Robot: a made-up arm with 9 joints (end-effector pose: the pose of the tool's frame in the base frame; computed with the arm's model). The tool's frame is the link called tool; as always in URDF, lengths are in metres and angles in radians.
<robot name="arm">
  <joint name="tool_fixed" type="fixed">
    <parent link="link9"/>
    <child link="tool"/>
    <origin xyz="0.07 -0.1 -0.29" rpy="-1.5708 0 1.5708"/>
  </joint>
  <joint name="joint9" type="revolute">
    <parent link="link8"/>
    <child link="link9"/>
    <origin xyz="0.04 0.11 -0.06"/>
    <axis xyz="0 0 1"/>
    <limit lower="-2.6" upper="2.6"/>
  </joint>
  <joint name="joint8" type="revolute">
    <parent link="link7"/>
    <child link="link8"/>
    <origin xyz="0.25 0.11 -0.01" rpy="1.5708 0 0"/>
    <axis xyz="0 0 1"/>
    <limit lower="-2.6" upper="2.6"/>
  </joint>
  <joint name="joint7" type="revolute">
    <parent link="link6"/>
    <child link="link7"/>
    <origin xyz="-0.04 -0.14 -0.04" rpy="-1.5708 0 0"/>
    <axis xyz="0 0 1"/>
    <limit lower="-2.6" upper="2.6"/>
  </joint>
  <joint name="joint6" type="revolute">
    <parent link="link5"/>
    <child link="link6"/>
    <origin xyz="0.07 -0.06 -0.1" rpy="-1.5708 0 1.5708"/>
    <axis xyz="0 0 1"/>
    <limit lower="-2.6" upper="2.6"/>
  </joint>
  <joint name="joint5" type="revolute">
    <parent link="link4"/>
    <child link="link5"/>
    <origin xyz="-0.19 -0.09 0.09" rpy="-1.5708 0 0"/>
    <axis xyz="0 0 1"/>
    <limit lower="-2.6" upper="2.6"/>
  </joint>
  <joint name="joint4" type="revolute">
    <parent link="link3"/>
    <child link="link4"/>
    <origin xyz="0.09 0.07 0.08" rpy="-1.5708 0 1.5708"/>
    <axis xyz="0 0 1"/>
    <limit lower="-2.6" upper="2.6"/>
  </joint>
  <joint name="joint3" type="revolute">
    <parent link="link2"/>
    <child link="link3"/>
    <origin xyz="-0.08 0.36 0.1" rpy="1.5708 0 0"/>
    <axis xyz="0 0 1"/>
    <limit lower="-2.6" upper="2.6"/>
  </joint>
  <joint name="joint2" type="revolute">
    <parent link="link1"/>
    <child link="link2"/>
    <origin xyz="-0.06 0.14 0.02" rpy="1.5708 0 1.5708"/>
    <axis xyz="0 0 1"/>
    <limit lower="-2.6" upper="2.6"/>
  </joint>
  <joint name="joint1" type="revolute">
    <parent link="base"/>
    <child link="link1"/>
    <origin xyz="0 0 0.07" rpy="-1.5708 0 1.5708"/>
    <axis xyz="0 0 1"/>
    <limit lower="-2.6" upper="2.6"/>
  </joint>
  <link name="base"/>
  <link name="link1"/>
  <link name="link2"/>
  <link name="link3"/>
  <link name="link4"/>
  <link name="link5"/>
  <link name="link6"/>
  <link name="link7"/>
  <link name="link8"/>
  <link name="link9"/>
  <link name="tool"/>
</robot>
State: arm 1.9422 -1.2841 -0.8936 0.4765 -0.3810 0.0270 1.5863 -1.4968 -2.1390
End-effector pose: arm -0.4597 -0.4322 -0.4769 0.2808 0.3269 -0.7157 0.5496
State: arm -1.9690 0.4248 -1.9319 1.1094 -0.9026 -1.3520 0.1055 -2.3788 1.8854
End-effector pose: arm -0.2627 -0.1580 0.7952 0.2195 -0.3101 0.7056 0.5982
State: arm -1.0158 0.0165 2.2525 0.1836 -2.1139 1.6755 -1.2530 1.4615 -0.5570
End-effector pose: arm 0.4042 0.0755 0.0712 0.0101 0.6493 0.7450 -0.1525
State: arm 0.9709 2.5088 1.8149 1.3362 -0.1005 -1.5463 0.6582 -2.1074 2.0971
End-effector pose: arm 0.7380 -0.2738 0.4960 0.3339 0.7152 0.4669 -0.3987
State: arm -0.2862 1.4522 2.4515 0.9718 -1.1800 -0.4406 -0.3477 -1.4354 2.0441
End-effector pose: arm -0.1644 -0.2548 0.5213 0.0348 0.8302 -0.3173 -0.4571
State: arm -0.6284 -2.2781 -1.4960 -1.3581 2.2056 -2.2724 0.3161 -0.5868 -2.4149
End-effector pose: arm 0.2987 0.0527 -0.9094 0.2879 -0.2030 0.5968 -0.7210
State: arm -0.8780 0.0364 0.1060 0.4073 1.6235 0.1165 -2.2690 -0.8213 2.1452
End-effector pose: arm -0.1109 -0.3764 0.3778 0.0199 0.8689 0.2150 -0.4454
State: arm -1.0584 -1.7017 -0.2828 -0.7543 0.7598 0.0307 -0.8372 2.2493 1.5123
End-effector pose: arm 0.3759 0.2818 -0.2190 0.0387 0.7618 0.6070 -0.2230
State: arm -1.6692 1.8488 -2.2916 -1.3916 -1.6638 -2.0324 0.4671 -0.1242 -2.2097
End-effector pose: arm 0.0053 -0.4547 0.6845 0.4143 0.5907 -0.5734 -0.3882
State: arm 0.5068 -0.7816 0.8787 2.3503 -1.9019 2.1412 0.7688 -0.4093 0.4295
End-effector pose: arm -0.7910 -0.0352 0.4770 0.3503 0.8567 0.2115 0.3142
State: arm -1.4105 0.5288 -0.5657 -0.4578 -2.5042 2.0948 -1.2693 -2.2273 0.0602
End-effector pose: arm 0.3470 -0.0916 -0.3114 0.4571 -0.7301 -0.4868 0.1451
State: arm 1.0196 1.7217 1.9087 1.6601 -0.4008 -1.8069 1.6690 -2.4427 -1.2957
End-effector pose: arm 0.7986 -0.0529 0.5229 0.6712 -0.0117 -0.0349 -0.7404
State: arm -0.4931 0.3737 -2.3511 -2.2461 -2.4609 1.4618 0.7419 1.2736 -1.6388
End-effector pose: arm -0.8711 0.2274 -0.2730 0.1401 -0.3830 0.7250 -0.5550
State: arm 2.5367 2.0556 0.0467 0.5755 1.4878 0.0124 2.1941 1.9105 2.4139
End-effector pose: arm 0.4251 -0.2185 -0.2064 0.2111 0.5486 0.4737 -0.6558
